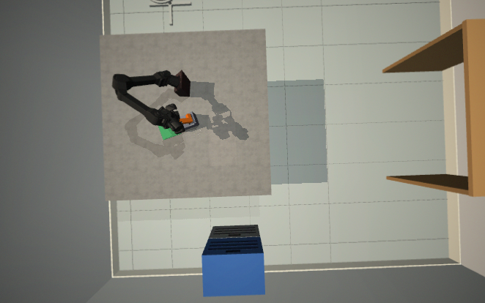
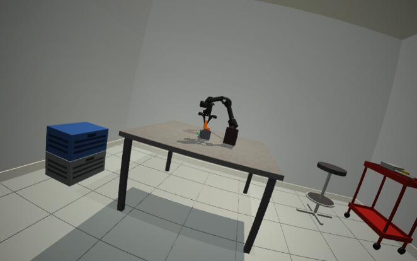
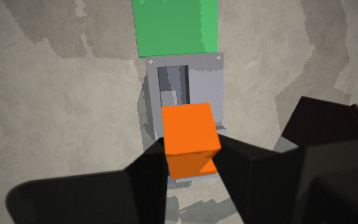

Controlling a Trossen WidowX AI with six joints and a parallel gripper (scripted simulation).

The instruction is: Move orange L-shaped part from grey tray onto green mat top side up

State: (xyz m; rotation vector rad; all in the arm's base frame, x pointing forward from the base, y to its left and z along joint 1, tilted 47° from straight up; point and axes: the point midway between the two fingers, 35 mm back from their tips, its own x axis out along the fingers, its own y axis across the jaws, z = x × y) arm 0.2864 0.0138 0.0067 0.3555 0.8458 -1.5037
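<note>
My gripper tip is 2 cm short of the green mat, 14 cm to the left of it and 16 cm above it. From my gripper tip the other things lie so: orange L-shaped part: 2 cm behind, 3 cm to the left, 3 cm below.
</note>
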